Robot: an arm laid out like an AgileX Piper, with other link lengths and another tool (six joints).
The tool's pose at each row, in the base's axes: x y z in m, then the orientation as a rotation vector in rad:
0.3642 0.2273 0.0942 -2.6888 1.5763 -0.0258
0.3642 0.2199 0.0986 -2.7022 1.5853 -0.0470
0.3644 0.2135 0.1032 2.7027 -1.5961 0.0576
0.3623 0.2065 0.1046 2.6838 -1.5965 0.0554
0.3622 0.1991 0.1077 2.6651 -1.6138 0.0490
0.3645 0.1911 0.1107 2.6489 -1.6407 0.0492
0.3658 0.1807 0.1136 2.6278 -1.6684 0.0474
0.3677 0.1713 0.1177 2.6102 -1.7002 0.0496
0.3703 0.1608 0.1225 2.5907 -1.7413 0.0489
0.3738 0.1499 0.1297 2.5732 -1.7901 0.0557
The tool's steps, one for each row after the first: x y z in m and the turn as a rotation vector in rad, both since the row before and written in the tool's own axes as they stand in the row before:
0.0065 0.0035 -0.0045 -0.0073 0.0199 0.0003
0.0058 0.0028 -0.0045 -0.0058 0.0112 0.0056
0.0052 0.0052 -0.0013 -0.0146 0.0072 0.0061
0.0066 0.0036 -0.0028 -0.0086 0.0003 0.0155
0.0083 0.0017 -0.0027 -0.0001 -0.0001 0.0202
0.0100 0.0035 -0.0025 -0.0037 0.0007 0.0222
0.0095 0.0023 -0.0037 0.0023 -0.0002 0.0233
0.0108 0.0019 -0.0044 0.0045 -0.0040 0.0290
0.0117 0.0009 -0.0068 0.0127 -0.0039 0.0323

